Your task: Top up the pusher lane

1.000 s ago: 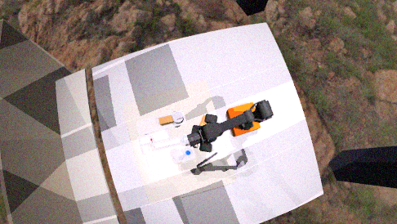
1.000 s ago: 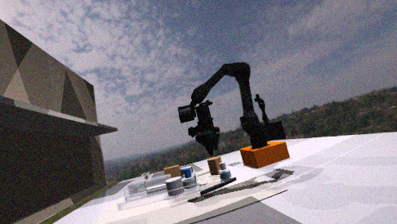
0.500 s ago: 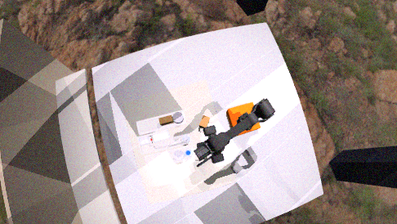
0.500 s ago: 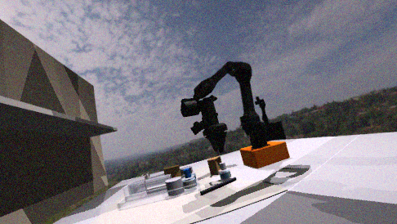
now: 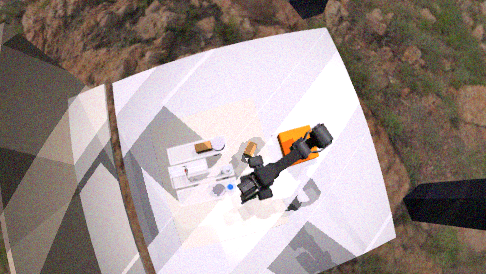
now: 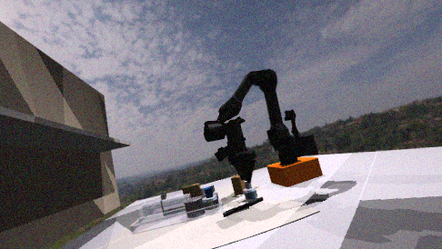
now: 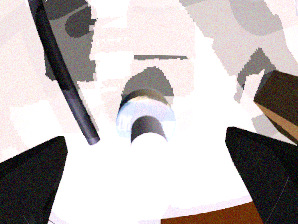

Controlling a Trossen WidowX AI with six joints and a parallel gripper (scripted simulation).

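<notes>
Now: the black rod 6 cm to the left of my gripper tip, 6 cm below it and 5 cm ahead of it. From my gripper tip the other things lie so: clear rack: 24 cm ahead, 16 cm to the right, 5 cm below.
</notes>
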